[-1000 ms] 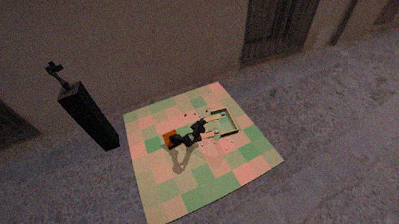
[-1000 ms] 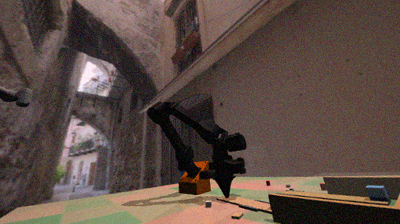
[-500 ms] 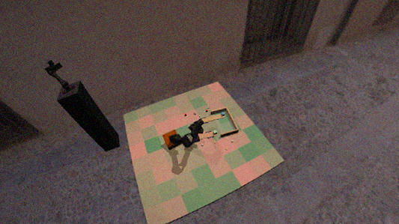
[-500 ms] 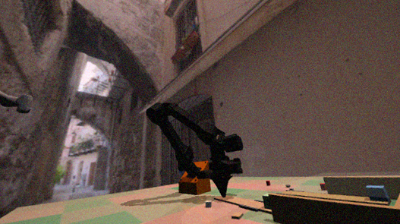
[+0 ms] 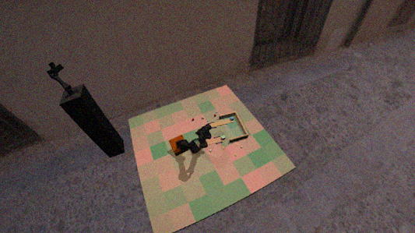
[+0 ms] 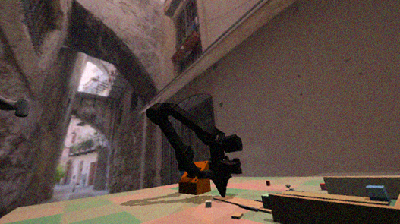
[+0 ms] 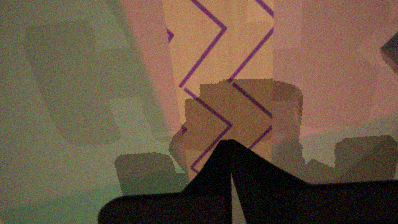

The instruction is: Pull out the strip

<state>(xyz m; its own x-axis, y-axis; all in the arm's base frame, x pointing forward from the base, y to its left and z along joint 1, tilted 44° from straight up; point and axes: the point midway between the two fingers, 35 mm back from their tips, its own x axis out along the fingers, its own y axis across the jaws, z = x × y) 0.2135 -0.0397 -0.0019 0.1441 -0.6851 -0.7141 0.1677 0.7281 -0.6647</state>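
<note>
The strip lies 90 mm ahead of my gripper tip and 20 mm to the right of it.
</note>
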